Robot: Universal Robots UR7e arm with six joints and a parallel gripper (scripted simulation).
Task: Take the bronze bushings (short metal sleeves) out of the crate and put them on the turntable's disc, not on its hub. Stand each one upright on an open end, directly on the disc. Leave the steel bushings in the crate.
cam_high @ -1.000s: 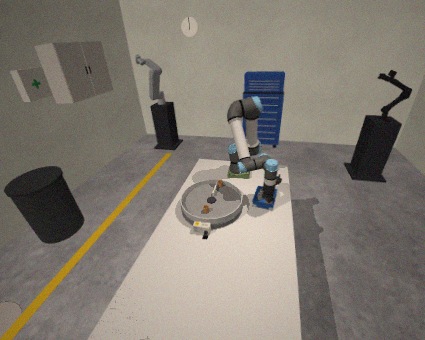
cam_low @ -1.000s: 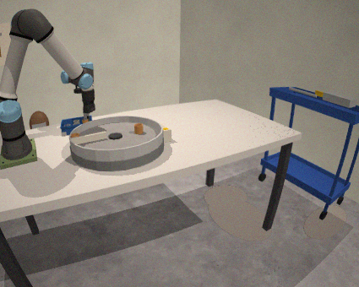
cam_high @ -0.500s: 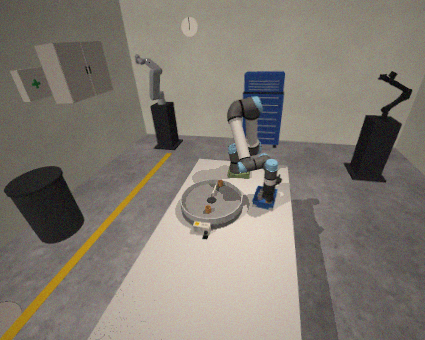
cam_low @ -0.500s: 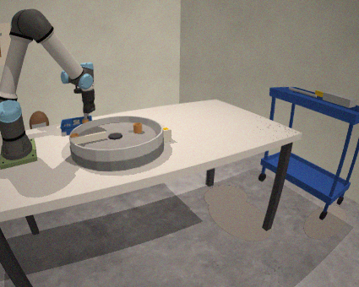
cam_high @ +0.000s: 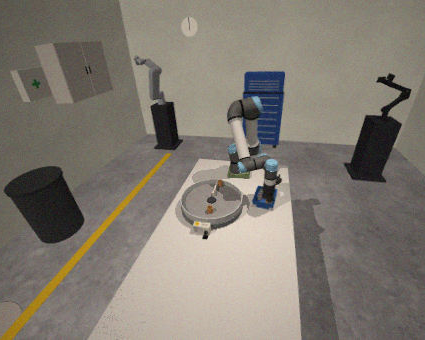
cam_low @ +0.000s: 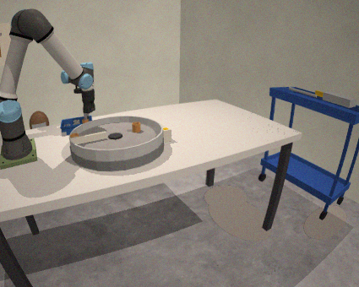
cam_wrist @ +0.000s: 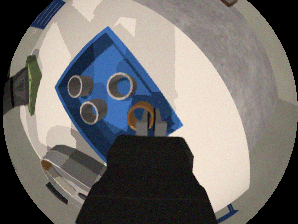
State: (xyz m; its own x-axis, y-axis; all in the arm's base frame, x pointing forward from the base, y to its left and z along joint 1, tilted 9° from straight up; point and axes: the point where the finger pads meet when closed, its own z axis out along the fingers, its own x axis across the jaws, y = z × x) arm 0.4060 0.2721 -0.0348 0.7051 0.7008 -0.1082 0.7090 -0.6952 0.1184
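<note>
My hand is 70 mm past the blue crate, 30 mm to the left of it and 20 mm above it. From my hand the other things lie so: grey turntable 390 mm to the right, 70 mm ahead, 10 mm above.
</note>
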